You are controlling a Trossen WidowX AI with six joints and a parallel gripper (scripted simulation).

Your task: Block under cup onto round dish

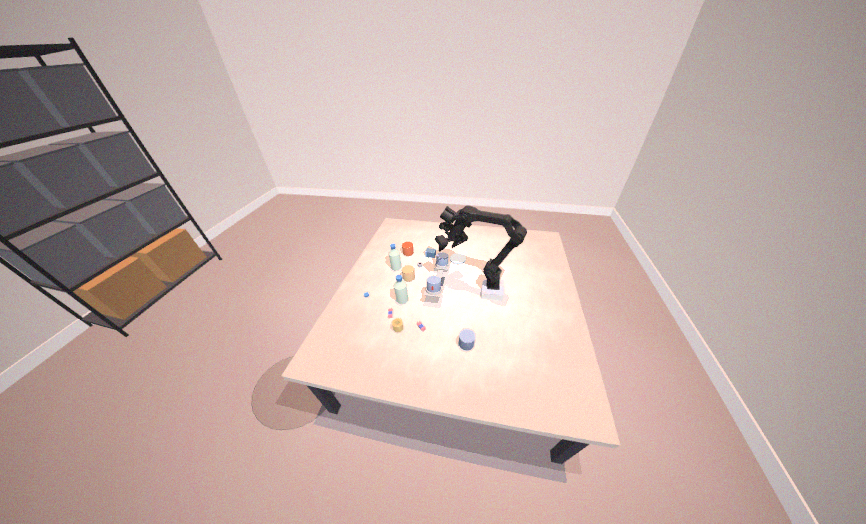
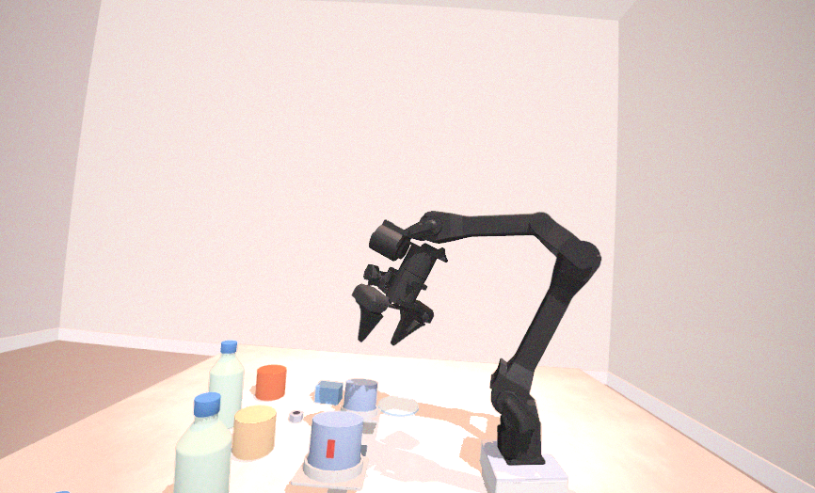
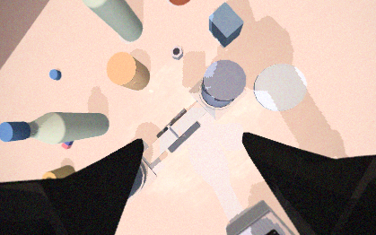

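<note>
The pale green block is 3 cm ahead of my gripper tip, 8 cm to the right of it and 16 cm below it. From my gripper tip the other things lie so: round dish 5 cm behind, 17 cm to the right, 20 cm below; balance 4 cm ahead, 6 cm to the left, 16 cm below; yellow cylinder 19 cm ahead, 4 cm to the left, 16 cm below.
</note>
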